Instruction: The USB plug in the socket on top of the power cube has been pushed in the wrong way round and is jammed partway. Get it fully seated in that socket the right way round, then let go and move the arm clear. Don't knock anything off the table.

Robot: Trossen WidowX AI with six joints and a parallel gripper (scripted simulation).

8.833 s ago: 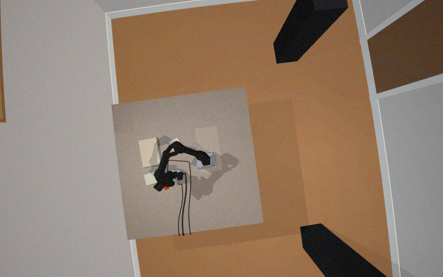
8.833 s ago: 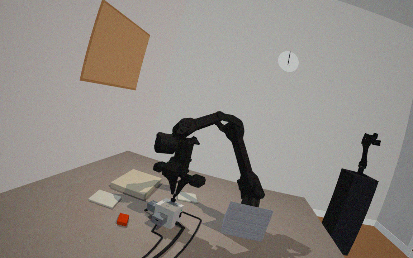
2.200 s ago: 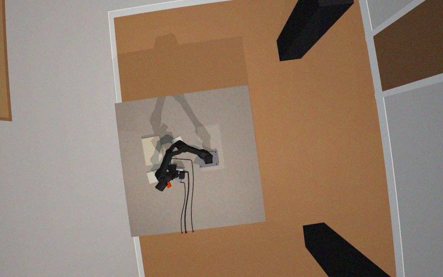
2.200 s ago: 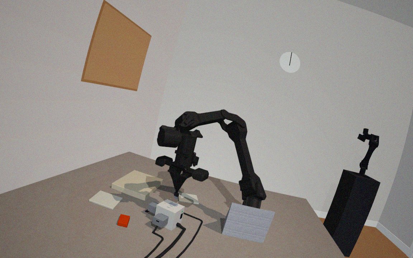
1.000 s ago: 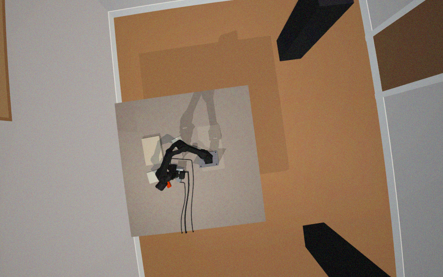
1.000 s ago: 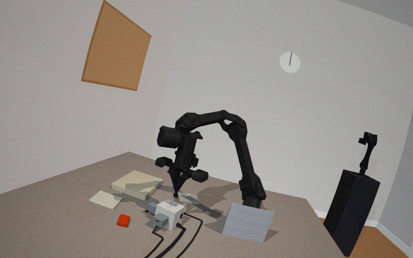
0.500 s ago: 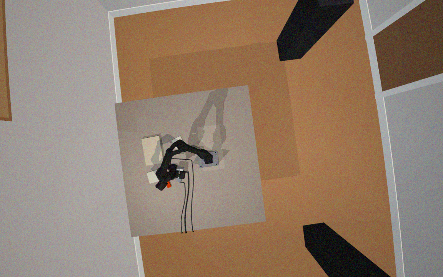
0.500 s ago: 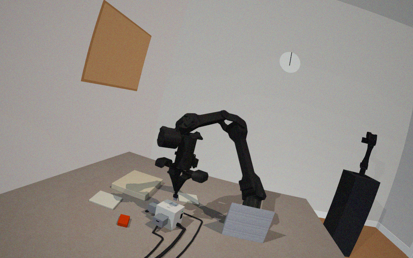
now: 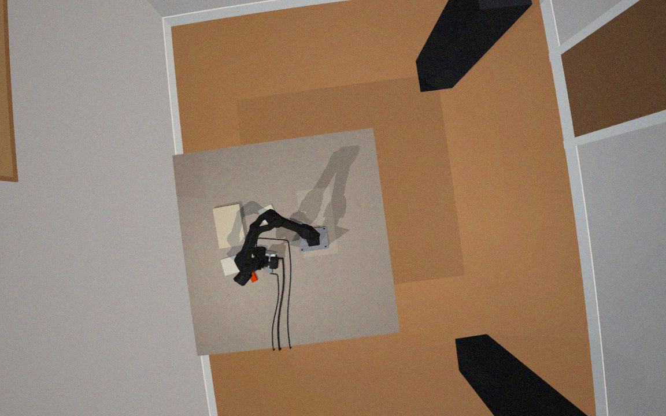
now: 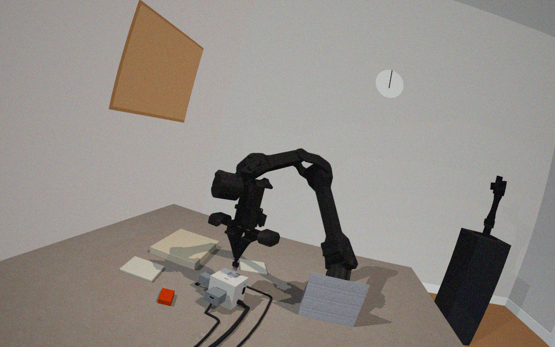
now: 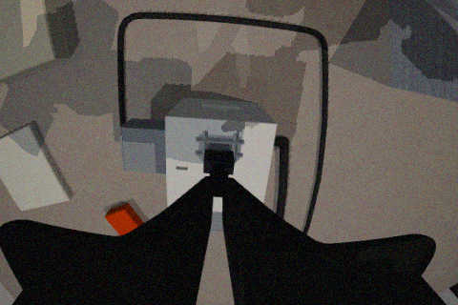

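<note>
My gripper tip is 20 mm above the black USB plug. From my gripper tip the other things lie so: orange block (130 mm ahead, 120 mm to the left, 120 mm below); then USB socket (60 mm below).
</note>
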